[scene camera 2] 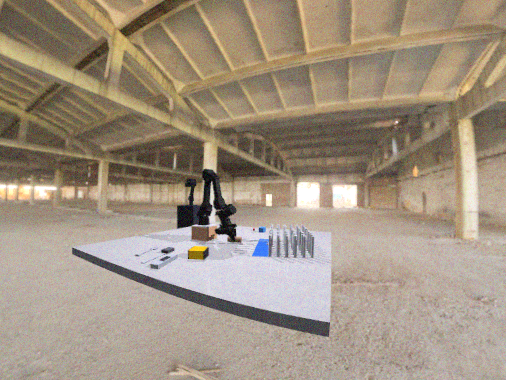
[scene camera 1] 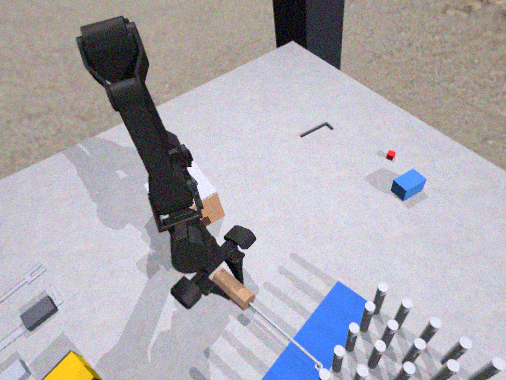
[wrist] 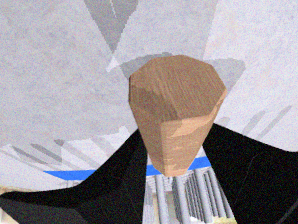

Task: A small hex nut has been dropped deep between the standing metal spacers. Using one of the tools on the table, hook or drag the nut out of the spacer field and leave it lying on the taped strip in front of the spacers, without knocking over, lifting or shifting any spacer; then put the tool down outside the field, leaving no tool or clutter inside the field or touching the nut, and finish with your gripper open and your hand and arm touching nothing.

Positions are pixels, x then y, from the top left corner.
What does my gripper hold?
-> A hook tool.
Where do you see a hook tool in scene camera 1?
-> At 239, 294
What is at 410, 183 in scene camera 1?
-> A blue block.
